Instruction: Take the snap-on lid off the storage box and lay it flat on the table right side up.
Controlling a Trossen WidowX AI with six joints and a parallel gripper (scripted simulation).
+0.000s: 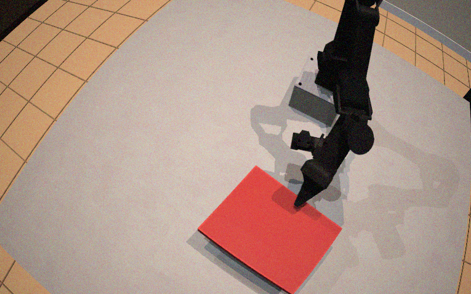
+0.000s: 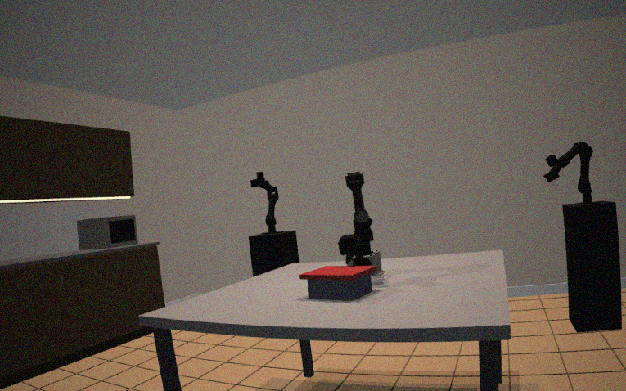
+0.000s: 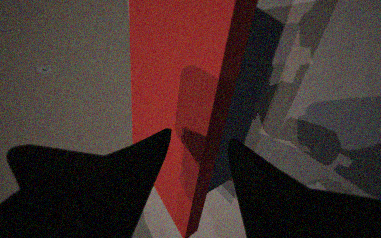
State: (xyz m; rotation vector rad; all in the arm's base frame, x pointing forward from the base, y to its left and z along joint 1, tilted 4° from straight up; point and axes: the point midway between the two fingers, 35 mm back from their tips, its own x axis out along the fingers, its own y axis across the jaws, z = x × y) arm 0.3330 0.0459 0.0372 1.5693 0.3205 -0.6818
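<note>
Now: the lid 80 mm ahead of my gripper tip and 20 mm to the right of it. Also, from my gripper tip: storage box 80 mm ahead, 40 mm below, 20 mm to the right.
</note>
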